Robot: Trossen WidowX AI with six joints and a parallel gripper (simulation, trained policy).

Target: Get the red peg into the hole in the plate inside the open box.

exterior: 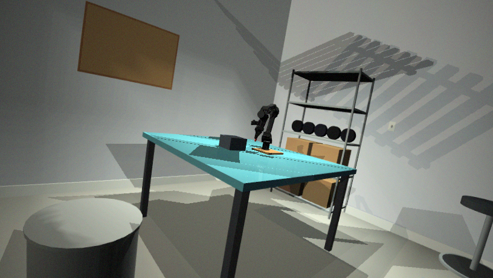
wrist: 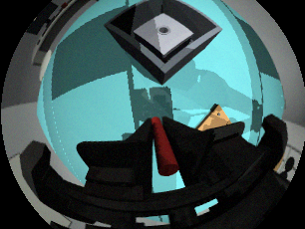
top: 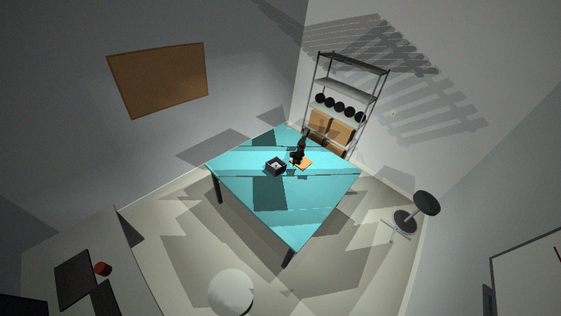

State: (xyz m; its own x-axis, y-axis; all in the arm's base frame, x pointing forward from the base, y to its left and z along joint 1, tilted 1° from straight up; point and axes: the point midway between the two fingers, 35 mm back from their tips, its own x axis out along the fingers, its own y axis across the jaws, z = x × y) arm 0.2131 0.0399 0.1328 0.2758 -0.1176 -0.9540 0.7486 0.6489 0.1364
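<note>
The grey plate lies 90 mm ahead of my gripper tip, 150 mm to the right of it and 70 mm below it. Round my gripper tip: red peg: 10 mm behind, 10 mm to the left, 20 mm above; dark box: 90 mm ahead, 150 mm to the right, 90 mm below.
</note>
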